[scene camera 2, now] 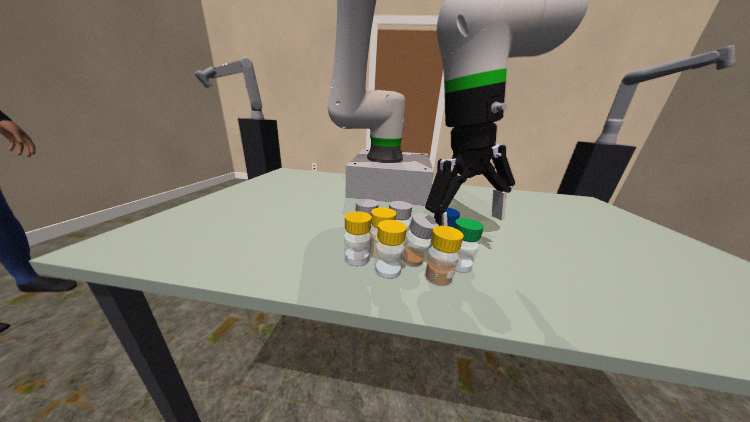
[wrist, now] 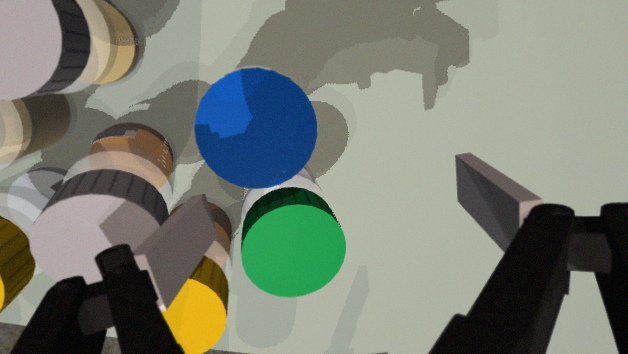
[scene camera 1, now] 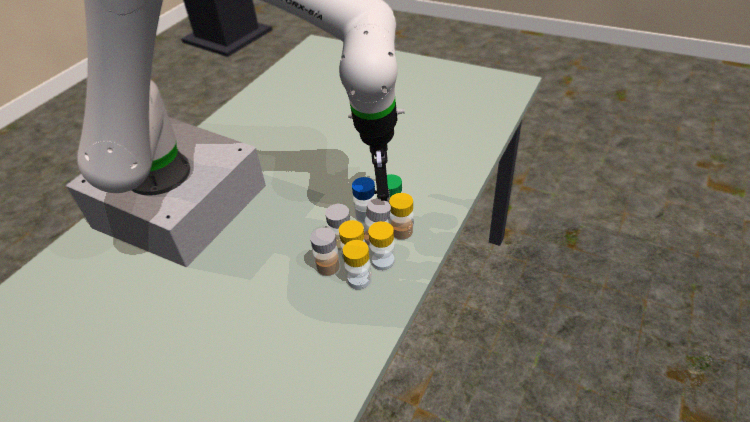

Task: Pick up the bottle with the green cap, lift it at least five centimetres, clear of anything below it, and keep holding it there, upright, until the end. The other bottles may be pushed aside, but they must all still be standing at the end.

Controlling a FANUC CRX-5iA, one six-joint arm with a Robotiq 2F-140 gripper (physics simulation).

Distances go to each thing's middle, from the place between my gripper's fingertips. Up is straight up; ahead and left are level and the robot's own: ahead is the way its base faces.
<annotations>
Now: hand 30 mm short of the green-capped bottle (scene camera 2: 472,230), 30 mm above it and 10 mm to the left of it. From my hand the other things lie so: yellow-capped bottle (scene camera 2: 442,258): 90 mm ahead, 60 mm to the right, 30 mm below; then blue-capped bottle (scene camera 1: 363,188): 50 mm to the right, 30 mm below, 20 mm behind.
</annotations>
